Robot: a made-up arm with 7 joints.
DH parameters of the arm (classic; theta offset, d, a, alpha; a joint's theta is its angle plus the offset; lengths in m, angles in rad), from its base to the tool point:
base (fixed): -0.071 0 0 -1.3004
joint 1: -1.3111 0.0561 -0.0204 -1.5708
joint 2: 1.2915 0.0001 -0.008 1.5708
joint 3: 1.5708 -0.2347 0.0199 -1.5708
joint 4: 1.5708 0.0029 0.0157 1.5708
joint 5: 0 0.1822 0 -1.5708
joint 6: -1.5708 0 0.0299 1.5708
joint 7: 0 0 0 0
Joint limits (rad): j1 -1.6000..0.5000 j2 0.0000..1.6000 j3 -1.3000..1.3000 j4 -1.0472..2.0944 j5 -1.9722..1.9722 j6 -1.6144..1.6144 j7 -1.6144..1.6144
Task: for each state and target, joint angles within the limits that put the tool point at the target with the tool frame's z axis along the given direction. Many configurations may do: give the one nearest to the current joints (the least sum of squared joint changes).
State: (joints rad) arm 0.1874 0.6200 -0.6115 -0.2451 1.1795 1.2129 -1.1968
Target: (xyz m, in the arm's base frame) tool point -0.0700 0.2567 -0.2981 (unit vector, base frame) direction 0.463 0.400 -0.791
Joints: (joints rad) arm 0.4981 0.4265 0.1200 0.3870 1.8519 1.6144 -1.1968
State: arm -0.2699 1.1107 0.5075 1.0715 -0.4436 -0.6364 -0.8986
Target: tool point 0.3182 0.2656 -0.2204 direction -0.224 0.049 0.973
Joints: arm -0.7215 0.5469 0.2849 0.8969 -0.5169 -0.4378 -0.8986
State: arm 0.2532 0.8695 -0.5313 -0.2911 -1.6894 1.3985 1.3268
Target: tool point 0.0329 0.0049 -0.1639 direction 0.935 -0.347 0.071
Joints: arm 0.2144 0.4259 -0.7008 -0.8534 -1.9283 1.1524 1.3268
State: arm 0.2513 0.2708 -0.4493 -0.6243 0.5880 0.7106 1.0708
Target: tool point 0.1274 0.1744 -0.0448 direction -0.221 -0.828 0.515
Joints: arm -0.0267 0.5876 0.5150 -1.0045 0.2515 0.4546 1.0708
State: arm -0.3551 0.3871 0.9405 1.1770 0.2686 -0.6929 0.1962
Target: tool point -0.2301 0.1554 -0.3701 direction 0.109 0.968 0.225
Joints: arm 0.2638 0.2740 1.3000 1.7527 -0.2175 -0.1656 0.1962
